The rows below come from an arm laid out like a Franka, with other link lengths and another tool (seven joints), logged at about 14 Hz.
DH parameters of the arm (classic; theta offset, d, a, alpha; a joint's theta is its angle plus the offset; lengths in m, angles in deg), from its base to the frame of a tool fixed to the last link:
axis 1: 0 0.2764 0 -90
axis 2: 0 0 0 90
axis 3: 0 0.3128 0.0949 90
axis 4: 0 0 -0.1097 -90
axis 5: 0 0.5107 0 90
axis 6: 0 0 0.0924 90
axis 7: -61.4 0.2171 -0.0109 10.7
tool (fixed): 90 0.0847 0 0
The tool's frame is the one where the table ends.
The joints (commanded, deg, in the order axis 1, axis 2, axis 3, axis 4, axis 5, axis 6, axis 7), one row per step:
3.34 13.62 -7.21 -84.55 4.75 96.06 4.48
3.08 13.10 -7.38 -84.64 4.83 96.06 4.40
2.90 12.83 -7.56 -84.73 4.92 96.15 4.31
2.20 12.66 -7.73 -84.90 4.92 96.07 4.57
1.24 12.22 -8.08 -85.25 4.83 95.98 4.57
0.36 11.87 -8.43 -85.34 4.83 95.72 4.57
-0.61 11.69 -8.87 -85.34 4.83 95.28 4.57
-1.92 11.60 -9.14 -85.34 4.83 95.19 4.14
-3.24 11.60 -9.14 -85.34 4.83 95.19 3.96
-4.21 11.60 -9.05 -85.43 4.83 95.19 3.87
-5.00 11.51 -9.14 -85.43 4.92 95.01 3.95
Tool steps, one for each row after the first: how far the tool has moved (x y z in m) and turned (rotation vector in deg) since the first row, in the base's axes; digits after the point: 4 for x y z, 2 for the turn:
-0.0008 -0.0052 0.0059 0.08 -0.44 -0.36
-0.0010 -0.0094 0.0087 0.14 -0.73 -0.64
-0.0028 -0.0206 0.0091 0.12 -0.63 -1.77
-0.0063 -0.0378 0.0112 0.01 -0.63 -3.07
-0.0097 -0.0533 0.0146 -0.02 -0.64 -4.28
-0.0142 -0.0709 0.0166 -0.06 -0.38 -5.65
-0.0177 -0.0911 0.0177 -0.09 -0.41 -6.79
-0.0205 -0.1080 0.0177 -0.09 -0.42 -7.93
-0.0230 -0.1191 0.0167 -0.06 -0.34 -8.73
-0.0262 -0.1295 0.0177 0.04 -0.26 -9.69

